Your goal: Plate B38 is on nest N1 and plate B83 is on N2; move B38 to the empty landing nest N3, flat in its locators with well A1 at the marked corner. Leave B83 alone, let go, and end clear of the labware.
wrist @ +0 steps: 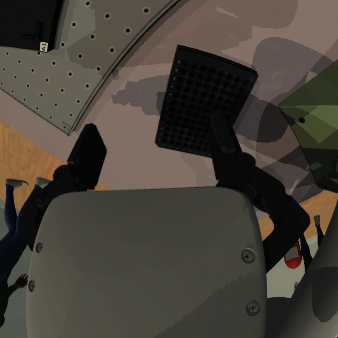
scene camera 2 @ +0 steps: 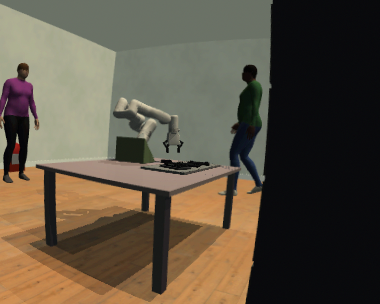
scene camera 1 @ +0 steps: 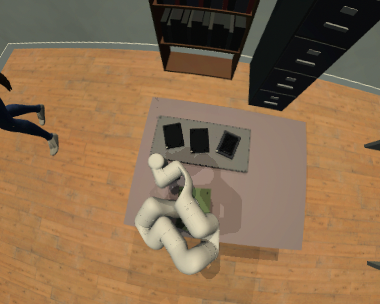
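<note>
A black many-welled plate lies off the nests, on the table between the grey board and the green base; its label is not readable, so I cannot tell which plate it is. In scene camera 1 the arm largely hides that area. Three black nest places stand on the board: left, middle and right, the right one turned at an angle. I cannot tell which hold plates. A small white corner tag shows on the left one. My gripper is open and empty, above the table; its right finger overlaps the loose plate in the wrist view.
The perforated grey board lies on the pinkish table. The green base block stands under the arm. A bookshelf and a dark cabinet stand beyond the table. People stand around it.
</note>
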